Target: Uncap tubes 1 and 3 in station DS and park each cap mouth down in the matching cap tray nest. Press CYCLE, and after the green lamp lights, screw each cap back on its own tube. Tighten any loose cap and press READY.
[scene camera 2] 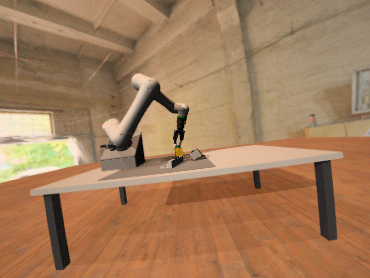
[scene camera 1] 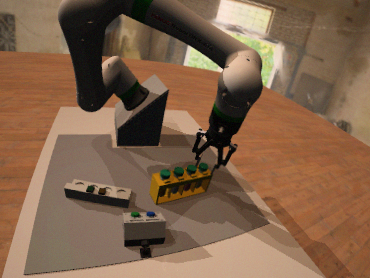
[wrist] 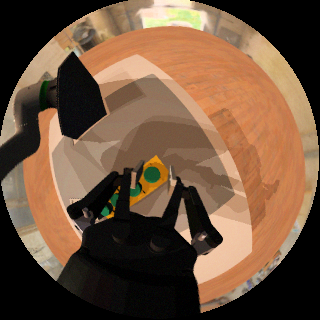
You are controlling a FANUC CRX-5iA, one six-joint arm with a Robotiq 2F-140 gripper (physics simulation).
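Places are measured from the arm's base along level axes (x ahead, y up, z right), in millimetres.
Pixels of known places: gripper, fingertip midpoint: (scene camera 1: 204,168) (wrist: 155,168); arm's base, origin of the base link: (scene camera 1: 137,99) (wrist: 60,91).
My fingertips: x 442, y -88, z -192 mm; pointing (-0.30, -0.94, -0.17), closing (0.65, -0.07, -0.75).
Observation:
Ahead of a thing's pixels: the offset from my fingertips to its top centre. "*": to the spot under its first point.
The yellow tube station {dy +1, dx +17, dz +90 mm} (scene camera 1: 156,194) (scene camera 2: 179,152) (wrist: 159,162) stands on the grey mat, with four green caps on its tubes in a row. My gripper (scene camera 1: 206,165) (scene camera 2: 178,145) (wrist: 155,168) points down, partly open. Its fingers stand on either side of the end cap {dy +19, dx +6, dz +12 mm} (scene camera 1: 203,167) (wrist: 152,174), the one farthest right in scene camera 1, with a gap on both sides in the wrist view. The white cap tray {dy -48, dx -9, dz +385 mm} (scene camera 1: 97,198) lies to the left; its end nests show no cap. The button box {dy -18, dx +166, dz +266 mm} (scene camera 1: 145,230) (scene camera 2: 197,154) has a green button {dy -27, dx +142, dz +286 mm} (scene camera 1: 135,214) and a blue button {dy -27, dx +146, dz +241 mm} (scene camera 1: 150,213). Their labels are unreadable.
The dark wedge-shaped base (scene camera 1: 140,120) (scene camera 2: 120,159) (wrist: 80,102) of the arm stands behind the station and tray. A small green block {* dy -49, dx +12, dz +412 mm} (scene camera 1: 90,188) and a brown block {* dy -49, dx +28, dz +373 mm} (scene camera 1: 102,191) show on the tray's middle. A small black part {* dy -79, dx +237, dz +276 mm} (scene camera 1: 145,250) sits in front of the button box.

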